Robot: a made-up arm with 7 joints.
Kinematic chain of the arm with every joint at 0, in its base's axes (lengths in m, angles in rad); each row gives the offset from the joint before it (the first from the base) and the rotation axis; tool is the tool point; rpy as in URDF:
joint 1: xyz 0 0 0 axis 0.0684 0.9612 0.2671
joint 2: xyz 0 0.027 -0.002 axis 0.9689 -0.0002 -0.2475
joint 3: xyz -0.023 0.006 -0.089 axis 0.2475 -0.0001 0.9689
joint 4: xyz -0.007 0 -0.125 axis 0.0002 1 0
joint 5: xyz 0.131 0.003 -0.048 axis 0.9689 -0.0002 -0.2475
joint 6: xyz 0.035 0 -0.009 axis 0.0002 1 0
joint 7: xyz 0.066 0 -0.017 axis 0.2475 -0.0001 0.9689
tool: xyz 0 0 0 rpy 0 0.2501 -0.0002
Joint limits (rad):
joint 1: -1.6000..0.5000
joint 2: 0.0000..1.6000
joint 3: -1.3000..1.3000
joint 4: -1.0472..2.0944
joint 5: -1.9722..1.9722
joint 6: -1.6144..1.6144
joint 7: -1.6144..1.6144
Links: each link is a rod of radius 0.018 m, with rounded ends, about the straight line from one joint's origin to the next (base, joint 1, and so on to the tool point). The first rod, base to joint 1, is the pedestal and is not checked.
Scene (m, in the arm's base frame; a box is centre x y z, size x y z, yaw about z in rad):
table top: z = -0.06
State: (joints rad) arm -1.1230 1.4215 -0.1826 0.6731 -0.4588 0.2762 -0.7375
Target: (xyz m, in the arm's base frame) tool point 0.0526 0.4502 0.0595
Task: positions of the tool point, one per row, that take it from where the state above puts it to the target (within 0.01 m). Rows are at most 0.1 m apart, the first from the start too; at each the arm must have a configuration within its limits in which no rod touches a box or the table.
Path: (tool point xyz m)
1: 0.2705 0.3837 0.0687
2: 0.2114 0.4286 0.0443
3: 0.1340 0.4529 0.0415
4: 0.0526 0.4502 0.0595

